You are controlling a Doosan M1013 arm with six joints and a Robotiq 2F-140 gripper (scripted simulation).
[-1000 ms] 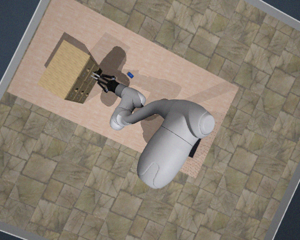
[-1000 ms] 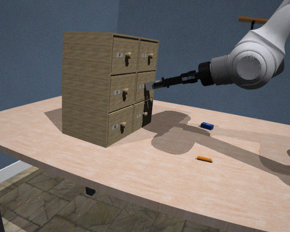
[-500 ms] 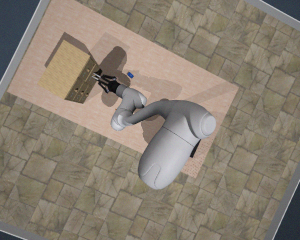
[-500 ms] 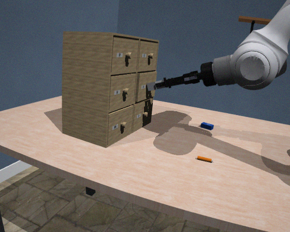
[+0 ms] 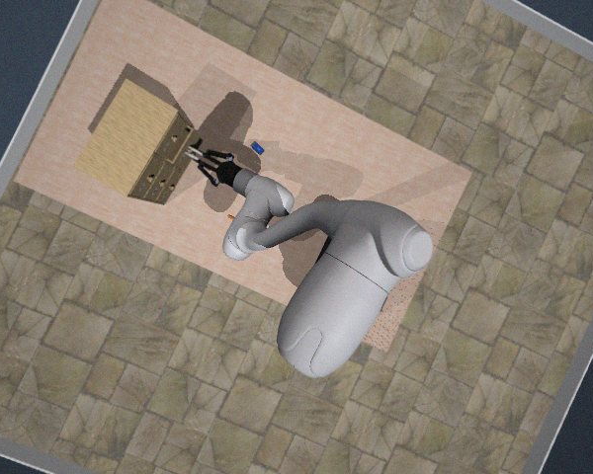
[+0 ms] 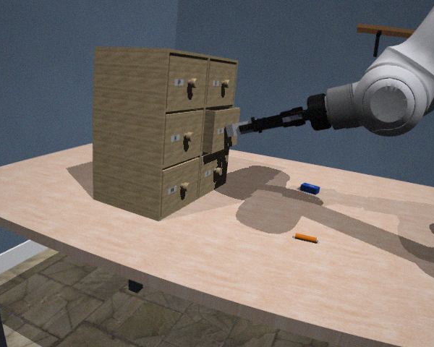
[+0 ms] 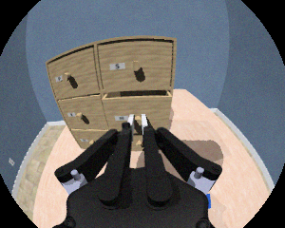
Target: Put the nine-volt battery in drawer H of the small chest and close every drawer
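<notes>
Now: hand 15 cm past the nine-volt battery, 16 cm to the left of it and 16 cm above it. From my hand the other things lie so: drawer (12 cm ahead, 1 cm to the right, 3 cm below); small orange cylinder (20 cm behind, 15 cm to the left, 16 cm below).
</notes>
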